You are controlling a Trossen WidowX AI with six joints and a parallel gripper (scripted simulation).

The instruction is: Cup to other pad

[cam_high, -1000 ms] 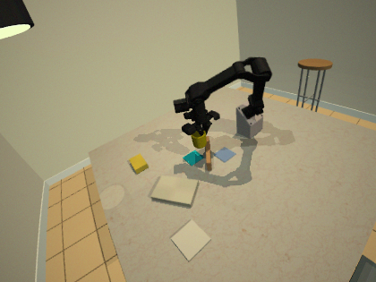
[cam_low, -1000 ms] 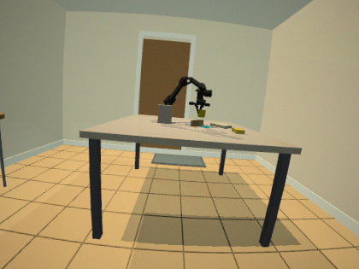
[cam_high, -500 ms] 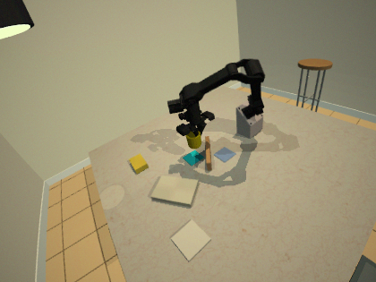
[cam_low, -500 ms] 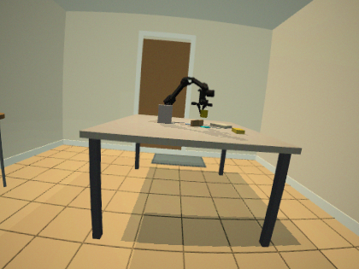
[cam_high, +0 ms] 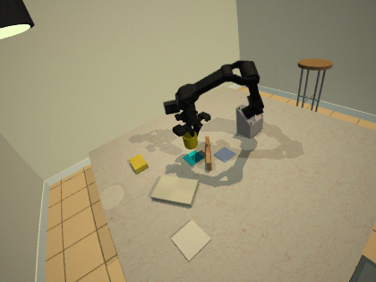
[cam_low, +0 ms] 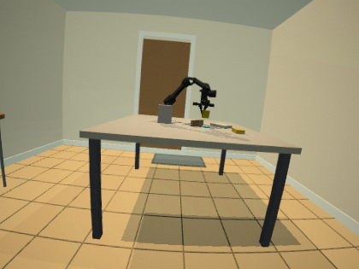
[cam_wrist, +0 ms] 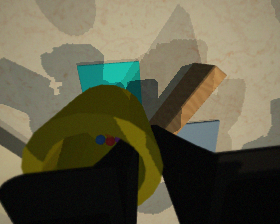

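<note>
Right now my gripper tip is 120 mm above the teal pad and 30 mm short of it. From my gripper tip the other things lie so: wooden bar: 100 mm below, 50 mm to the left, 30 mm behind; yellow cup: 20 mm ahead; red marble: 30 mm ahead, 20 mm to the left, 20 mm below.
</note>
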